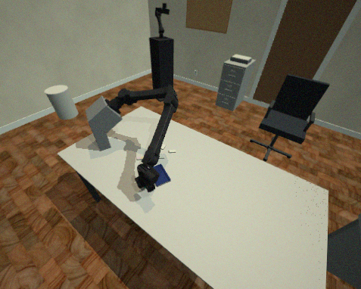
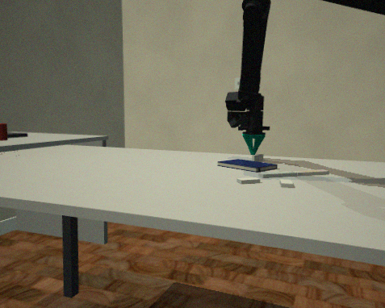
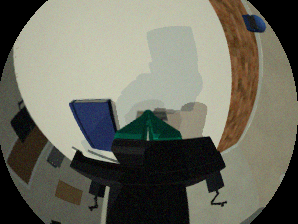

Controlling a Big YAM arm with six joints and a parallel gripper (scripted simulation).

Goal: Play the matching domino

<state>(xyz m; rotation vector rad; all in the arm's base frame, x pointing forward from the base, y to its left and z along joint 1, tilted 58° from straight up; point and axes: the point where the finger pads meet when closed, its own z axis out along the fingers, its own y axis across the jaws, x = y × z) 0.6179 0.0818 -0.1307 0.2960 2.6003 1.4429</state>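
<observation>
Right now my hand is 20 mm past the white domino and 20 mm above it. The rest, counted from my hand: book (50 mm behind, 130 mm to the left, 30 mm below).
</observation>
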